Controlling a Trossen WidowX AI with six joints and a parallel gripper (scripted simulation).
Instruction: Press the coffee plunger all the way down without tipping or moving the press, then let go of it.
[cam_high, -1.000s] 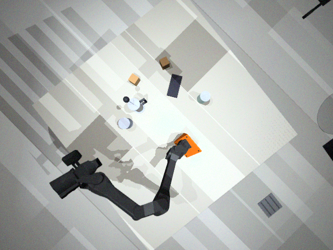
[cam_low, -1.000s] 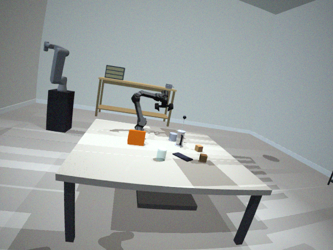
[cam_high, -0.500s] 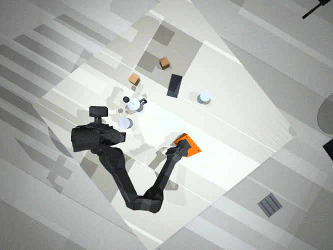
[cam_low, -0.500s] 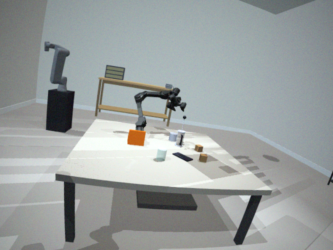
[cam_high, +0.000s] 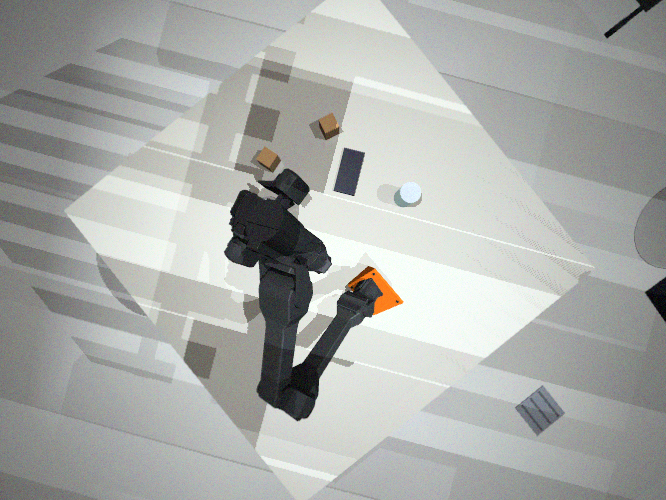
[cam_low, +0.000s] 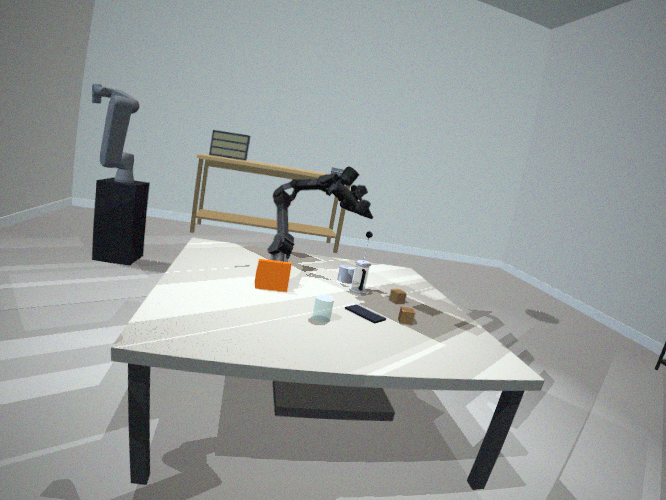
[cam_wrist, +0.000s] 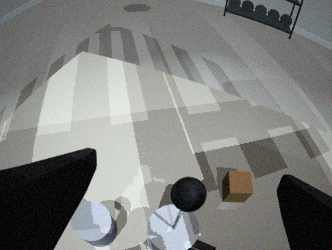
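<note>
The coffee press is 2 cm ahead of my gripper tip, 2 cm to the right of it and 21 cm below it.
</note>
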